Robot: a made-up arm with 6 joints.
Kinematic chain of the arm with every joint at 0, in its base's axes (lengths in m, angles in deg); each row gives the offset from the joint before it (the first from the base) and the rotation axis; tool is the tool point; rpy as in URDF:
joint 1: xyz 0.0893 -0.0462 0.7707 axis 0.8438 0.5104 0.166
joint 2: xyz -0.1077 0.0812 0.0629 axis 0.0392 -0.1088 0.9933
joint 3: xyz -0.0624 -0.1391 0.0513 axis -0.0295 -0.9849 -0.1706
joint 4: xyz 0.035 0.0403 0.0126 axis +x
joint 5: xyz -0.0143 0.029 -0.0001 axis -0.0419 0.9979 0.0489
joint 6: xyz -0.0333 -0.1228 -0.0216 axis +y
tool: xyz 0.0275 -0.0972 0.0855 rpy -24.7 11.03 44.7
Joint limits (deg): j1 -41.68..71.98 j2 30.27..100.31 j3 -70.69..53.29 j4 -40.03..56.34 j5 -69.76..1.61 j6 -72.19..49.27
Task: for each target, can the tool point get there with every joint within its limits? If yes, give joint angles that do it. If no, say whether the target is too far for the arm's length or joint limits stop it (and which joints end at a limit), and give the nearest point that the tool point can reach.
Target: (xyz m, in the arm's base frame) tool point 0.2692 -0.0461 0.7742
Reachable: yes | joints 36.77 85.03 -11.09 33.08 -43.14 29.30
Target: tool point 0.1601 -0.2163 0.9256
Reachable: yes | joints 0.10 57.26 14.51 -1.43 -44.08 8.21
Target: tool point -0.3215 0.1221 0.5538
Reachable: no: joint limits stop it (at a limit: joint 2, joint 4, joint 5, joint 6) | nearest point -0.0814 -0.0824 0.7152 | short by 0.354 m
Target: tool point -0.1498 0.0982 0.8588
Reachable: no: joint limits stop it (at a limit: joint 1, joint 2, joint 4, joint 5) | nearest point -0.1561 -0.0144 1.0203 | short by 0.197 m
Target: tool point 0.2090 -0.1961 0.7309
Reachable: yes | joints 34.40 63.53 12.02 24.49 -14.97 -31.78
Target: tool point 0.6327 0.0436 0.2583
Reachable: no: too far | nearest point 0.2912 -0.0763 0.6694 | short by 0.548 m
